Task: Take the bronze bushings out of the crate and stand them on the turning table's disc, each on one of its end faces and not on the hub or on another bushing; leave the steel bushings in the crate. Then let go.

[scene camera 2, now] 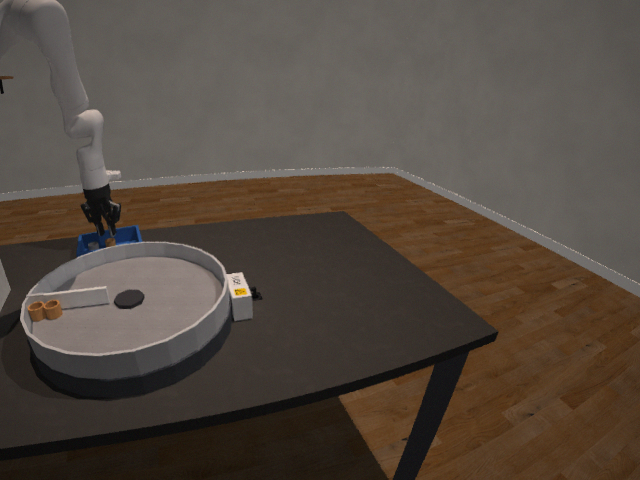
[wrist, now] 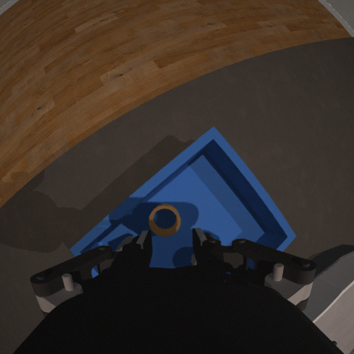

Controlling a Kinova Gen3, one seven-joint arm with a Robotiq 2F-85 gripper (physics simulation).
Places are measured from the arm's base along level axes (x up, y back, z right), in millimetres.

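Pixels of known places: gripper, between the fingertips: (scene camera 2: 107, 235).
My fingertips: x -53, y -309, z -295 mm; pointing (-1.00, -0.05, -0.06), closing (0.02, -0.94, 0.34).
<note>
Ahead of a thing's pixels: the offset from my fingertips to its top centre. "spot": to the spot under its first point. Level surfaces: height alone.
A bronze bushing @[dx -22, dy +1, dz -15 mm] (scene camera 2: 110, 241) (wrist: 165, 233) stands upright in the blue crate @[spot: dx -33, dy -67, dz -68 mm] (scene camera 2: 135, 235) (wrist: 192, 180). My gripper (scene camera 2: 107, 232) (wrist: 171, 239) is partly open and empty, with its fingertips above the crate, close over this bushing. In the wrist view the bushing's ring shows just beyond the gap between the fingertips. A steel bushing @[dx -22, dy +50, dz +6 mm] (scene camera 2: 93, 245) is in the crate to the left in the scene view; the fingers and gripper body hide much of the crate in the wrist view. Two bronze bushings @[dx +26, dy +30, dz +406 mm] (scene camera 2: 36, 311) @[dx +26, dy -1, dz +401 mm] (scene camera 2: 53, 309) stand upright side by side on the disc @[dx +8, dy -153, dz +360 mm] (scene camera 2: 170, 289), left of the dark hub @[dx +8, dy -153, dz +360 mm] (scene camera 2: 129, 298).
A pale raised wall (scene camera 2: 139, 359) rings the disc. A white divider bar @[spot: dx +19, dy -75, dz +375 mm] (scene camera 2: 90, 298) runs over the disc behind the two bushings towards the hub. A white box @[dx +6, dy -384, dz +327 mm] (scene camera 2: 240, 304) with a yellow label sits against the ring's right side. The crate stands behind the ring on the dark table @[dx -52 mm] (scene camera 2: 330, 310).
</note>
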